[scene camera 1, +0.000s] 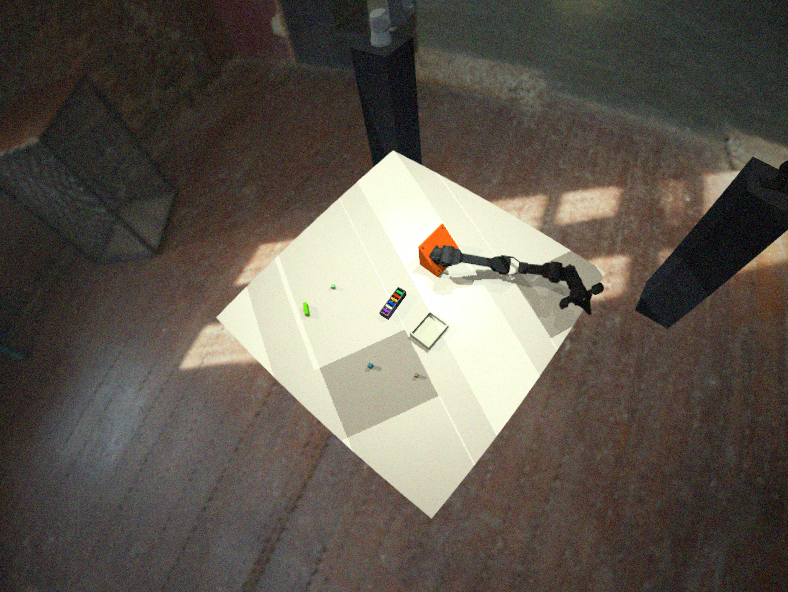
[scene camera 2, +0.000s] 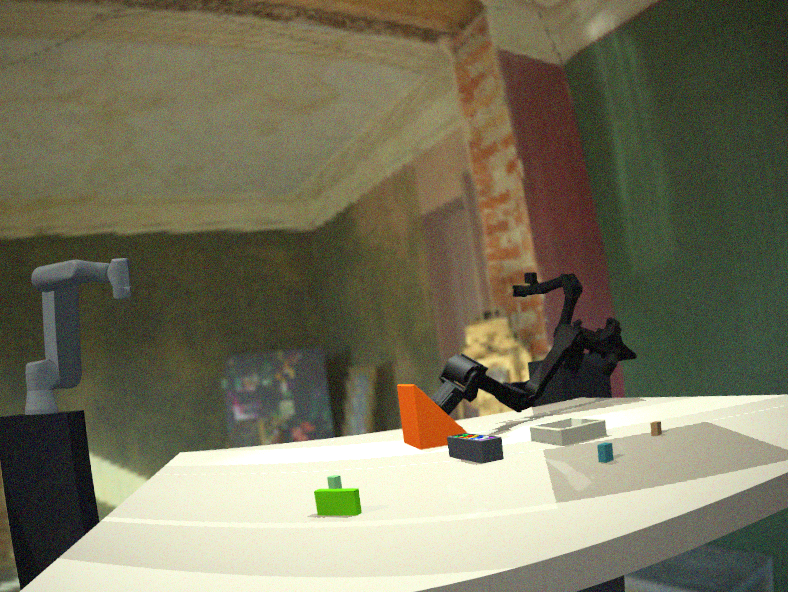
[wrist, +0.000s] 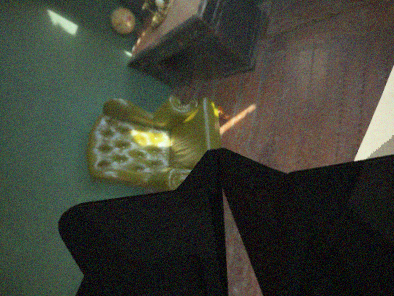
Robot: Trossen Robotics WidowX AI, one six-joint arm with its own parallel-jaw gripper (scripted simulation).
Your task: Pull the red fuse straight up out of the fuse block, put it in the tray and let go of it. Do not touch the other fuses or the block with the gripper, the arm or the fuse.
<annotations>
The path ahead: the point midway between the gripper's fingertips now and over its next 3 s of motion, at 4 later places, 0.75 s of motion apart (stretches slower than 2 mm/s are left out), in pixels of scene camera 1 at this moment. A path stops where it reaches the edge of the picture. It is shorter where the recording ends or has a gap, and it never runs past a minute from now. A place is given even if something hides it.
The gripper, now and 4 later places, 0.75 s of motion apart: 590, 314; 593, 312; 521, 308; 404, 305; 384, 293
</annotations>
